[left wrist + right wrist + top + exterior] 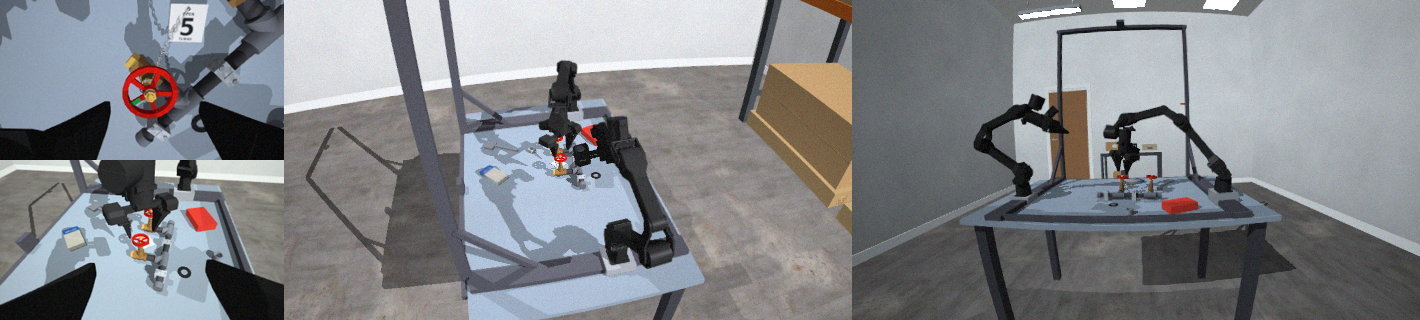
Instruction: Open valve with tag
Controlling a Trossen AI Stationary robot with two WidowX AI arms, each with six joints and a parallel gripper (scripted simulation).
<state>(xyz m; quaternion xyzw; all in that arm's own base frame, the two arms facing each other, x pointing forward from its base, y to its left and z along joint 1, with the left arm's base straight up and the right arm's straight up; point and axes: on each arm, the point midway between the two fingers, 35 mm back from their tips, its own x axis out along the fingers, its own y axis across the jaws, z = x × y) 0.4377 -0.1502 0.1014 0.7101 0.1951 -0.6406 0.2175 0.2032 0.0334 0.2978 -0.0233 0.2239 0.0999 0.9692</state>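
Note:
My left hand is 10 mm past the white tag, 80 mm to the right of it and 140 mm above it. Also, from my left hand: small grey fitting (240 mm ahead, 50 mm to the left, 140 mm below); blue-and-beige box (280 mm behind, 30 mm to the left, 140 mm below); black ring (140 mm ahead, 30 mm to the right, 150 mm below).

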